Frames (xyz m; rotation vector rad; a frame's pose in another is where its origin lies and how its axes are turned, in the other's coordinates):
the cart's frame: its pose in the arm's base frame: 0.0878 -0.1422 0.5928 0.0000 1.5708 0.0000
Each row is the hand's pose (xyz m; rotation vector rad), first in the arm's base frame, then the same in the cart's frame.
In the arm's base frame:
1: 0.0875 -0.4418 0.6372 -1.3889 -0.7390 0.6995
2: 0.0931 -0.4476 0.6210 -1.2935 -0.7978 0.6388
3: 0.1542 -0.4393 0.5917 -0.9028 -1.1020 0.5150
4: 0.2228 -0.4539 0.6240 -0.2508 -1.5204 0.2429
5: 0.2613 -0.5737 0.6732 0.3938 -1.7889 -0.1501
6: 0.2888 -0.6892 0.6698 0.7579 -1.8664 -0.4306
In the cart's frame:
1: -0.0444 -0.2996 -0.0003 -1.7889 -1.9005 -0.5906
2: -0.0282 -0.3054 0.0053 -1.6747 -2.0132 -0.5674
3: 0.0011 -0.2971 0.0664 -1.2988 -2.4771 -0.3553
4: -0.0312 -0.3117 0.1350 -0.4888 -3.0668 -0.0078
5: -0.0804 -0.4315 0.1735 -0.4866 2.8553 -0.2180
6: -0.0770 -0.5470 0.2010 -0.9855 2.5735 -0.2714

